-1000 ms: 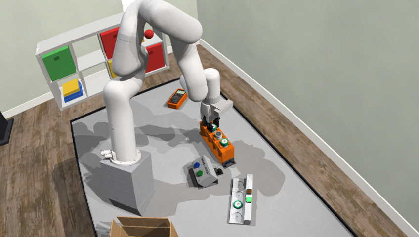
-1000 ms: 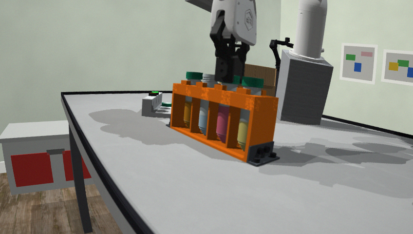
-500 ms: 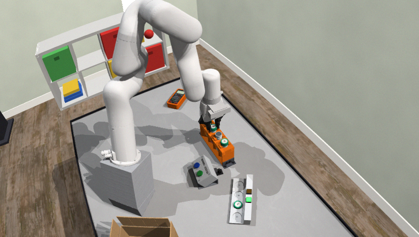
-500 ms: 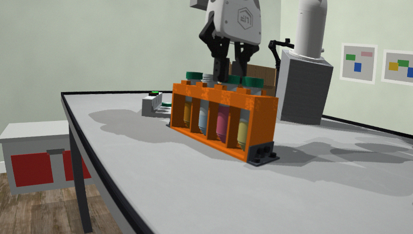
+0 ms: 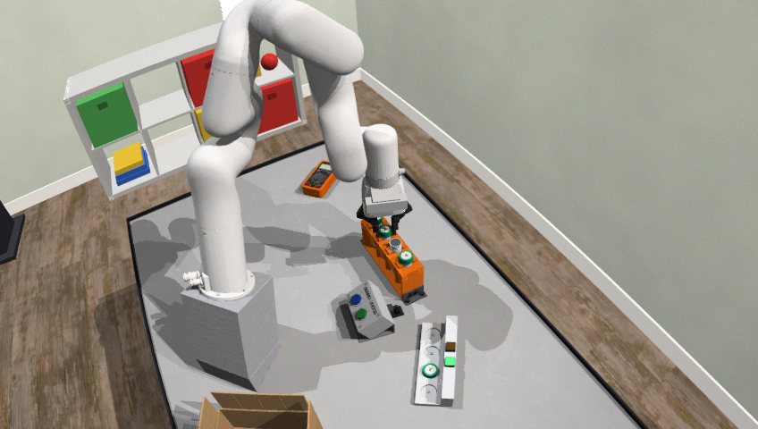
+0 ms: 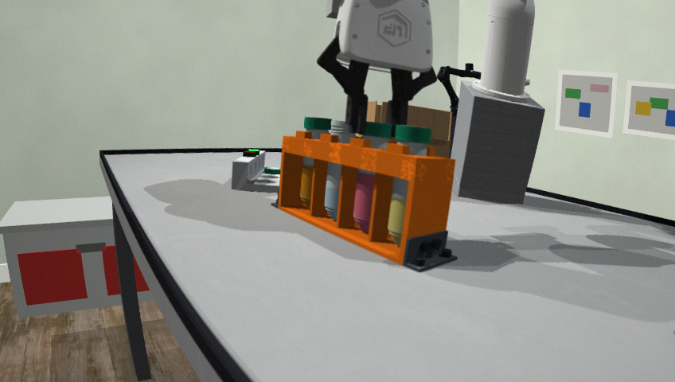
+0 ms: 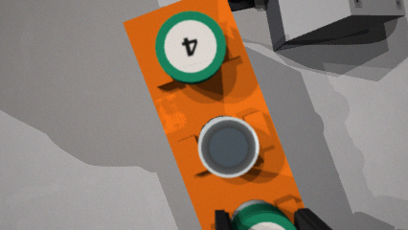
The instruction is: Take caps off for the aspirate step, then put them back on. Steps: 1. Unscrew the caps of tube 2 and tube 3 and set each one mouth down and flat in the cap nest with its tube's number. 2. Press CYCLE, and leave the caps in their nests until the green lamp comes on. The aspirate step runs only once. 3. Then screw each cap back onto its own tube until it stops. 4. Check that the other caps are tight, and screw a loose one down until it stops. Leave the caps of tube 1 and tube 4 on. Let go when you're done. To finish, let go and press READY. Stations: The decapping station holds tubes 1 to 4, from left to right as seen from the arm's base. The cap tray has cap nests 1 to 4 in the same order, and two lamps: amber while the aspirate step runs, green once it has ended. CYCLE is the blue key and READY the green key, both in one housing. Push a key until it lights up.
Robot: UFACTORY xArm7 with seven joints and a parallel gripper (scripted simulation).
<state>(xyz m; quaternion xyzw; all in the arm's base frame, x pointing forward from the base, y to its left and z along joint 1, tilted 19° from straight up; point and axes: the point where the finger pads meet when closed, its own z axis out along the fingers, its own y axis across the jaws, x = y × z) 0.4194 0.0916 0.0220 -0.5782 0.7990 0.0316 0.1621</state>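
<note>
Now: hand 1 cm above the cap 2. From my hand the other things lie so: cap 4: 1 cm ahead, 10 cm to the right, 1 cm below; tube 3 threaded neck: 5 cm to the right, 1 cm below; cap 1: 5 cm to the left, 1 cm below.
</note>
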